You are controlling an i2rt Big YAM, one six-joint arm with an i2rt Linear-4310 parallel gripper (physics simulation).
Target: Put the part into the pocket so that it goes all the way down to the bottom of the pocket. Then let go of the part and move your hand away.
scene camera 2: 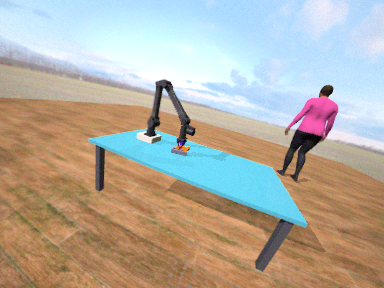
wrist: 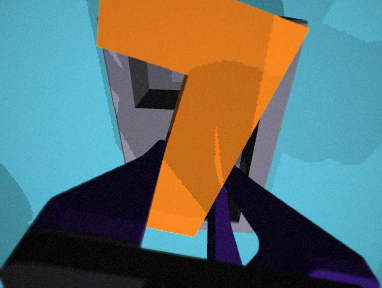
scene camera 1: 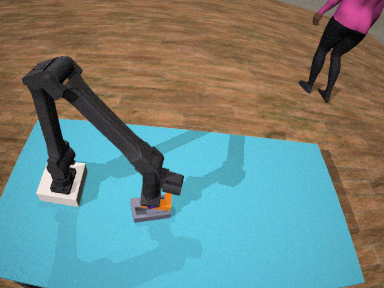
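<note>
An orange L-shaped part is held between the purple fingers of my gripper, which is shut on its long leg. The part is over the grey block with the pocket. In the wrist view the part is turned relative to the block and covers much of it. Dark pocket openings show left and right of the long leg, so the part is not in the pocket. The gap below the part is hard to judge.
The block lies on the blue table, to the right of the arm's white base in scene camera 1. A person in a pink top stands on the floor beyond the table.
</note>
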